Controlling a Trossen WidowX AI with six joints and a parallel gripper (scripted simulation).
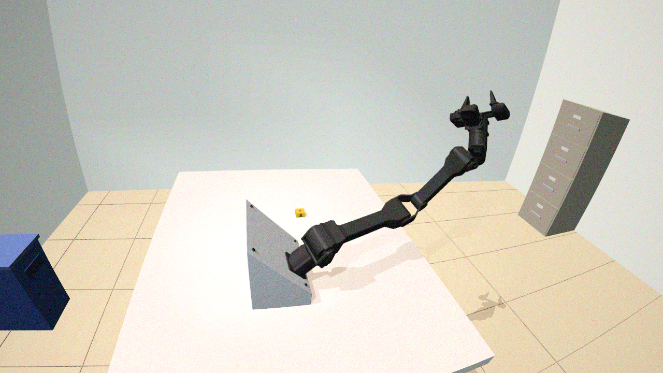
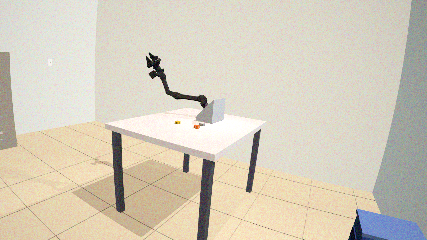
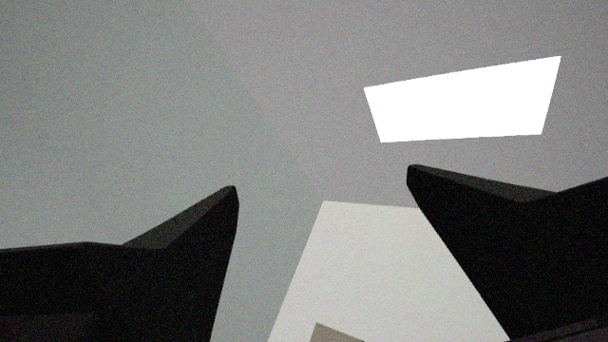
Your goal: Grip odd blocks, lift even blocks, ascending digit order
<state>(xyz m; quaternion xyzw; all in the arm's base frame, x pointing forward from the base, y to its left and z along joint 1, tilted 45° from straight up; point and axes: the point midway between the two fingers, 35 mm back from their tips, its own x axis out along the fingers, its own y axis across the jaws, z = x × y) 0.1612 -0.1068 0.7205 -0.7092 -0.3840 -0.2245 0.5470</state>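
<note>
Now: the grey block 100 mm ahead of my gripper tip, 680 mm to the left of it and 530 mm below it. The rest, counted from my gripper tip: orange block (200 mm ahead, 690 mm to the left, 530 mm below); yellow block (180 mm ahead, 510 mm to the left, 530 mm below).
</note>
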